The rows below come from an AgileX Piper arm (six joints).
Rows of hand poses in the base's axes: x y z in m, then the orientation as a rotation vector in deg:
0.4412, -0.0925, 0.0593, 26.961, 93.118, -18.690
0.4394, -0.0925, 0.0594, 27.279, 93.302, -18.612
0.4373, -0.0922, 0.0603, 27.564, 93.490, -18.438
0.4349, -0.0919, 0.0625, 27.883, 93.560, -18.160
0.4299, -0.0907, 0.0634, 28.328, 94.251, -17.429
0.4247, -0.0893, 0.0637, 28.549, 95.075, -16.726
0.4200, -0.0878, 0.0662, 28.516, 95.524, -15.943
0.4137, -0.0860, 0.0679, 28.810, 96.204, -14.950
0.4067, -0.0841, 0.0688, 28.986, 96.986, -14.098
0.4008, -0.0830, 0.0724, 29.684, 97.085, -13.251
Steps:
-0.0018, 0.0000, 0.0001, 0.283, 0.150, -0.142
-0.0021, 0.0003, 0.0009, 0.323, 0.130, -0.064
-0.0024, 0.0003, 0.0022, 0.378, -0.009, -0.038
-0.0050, 0.0012, 0.0009, 0.877, 0.464, 0.214
-0.0052, 0.0014, 0.0003, 0.755, 0.601, 0.358
-0.0047, 0.0015, 0.0025, 0.566, 0.225, 0.523
-0.0063, 0.0018, 0.0017, 0.942, 0.399, 0.454
-0.0070, 0.0019, 0.0009, 0.806, 0.535, 0.463
-0.0059, 0.0011, 0.0036, 0.960, -0.097, 0.022

